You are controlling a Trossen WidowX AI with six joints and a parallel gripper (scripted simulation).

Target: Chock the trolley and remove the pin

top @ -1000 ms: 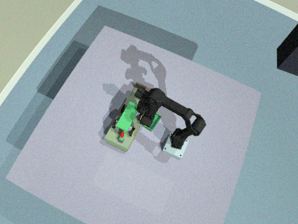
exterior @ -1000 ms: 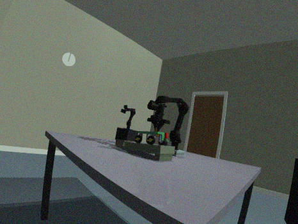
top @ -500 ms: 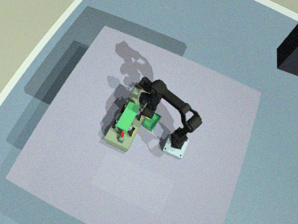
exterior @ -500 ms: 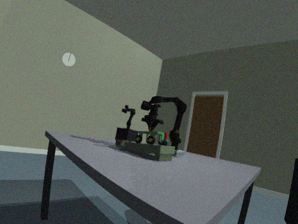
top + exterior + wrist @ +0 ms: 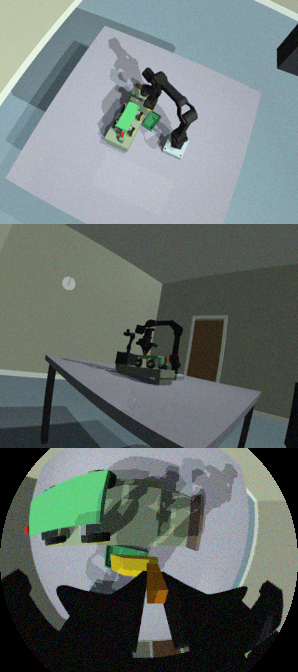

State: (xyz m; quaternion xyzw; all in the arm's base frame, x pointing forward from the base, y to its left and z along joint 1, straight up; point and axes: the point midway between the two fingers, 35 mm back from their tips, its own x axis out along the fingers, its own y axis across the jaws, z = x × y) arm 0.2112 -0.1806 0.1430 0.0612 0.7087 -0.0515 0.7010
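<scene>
Right now the red-headed stop pin is 11 cm ahead of my gripper tip, 26 cm to the left of it and 2 cm below it. The rest, counted from my gripper tip: trolley (11 cm ahead, 14 cm to the left, 4 cm below); green tray (2 cm behind, 7 cm to the left, 16 cm below); yellow chock (2 cm to the left, 1 cm below).
</scene>
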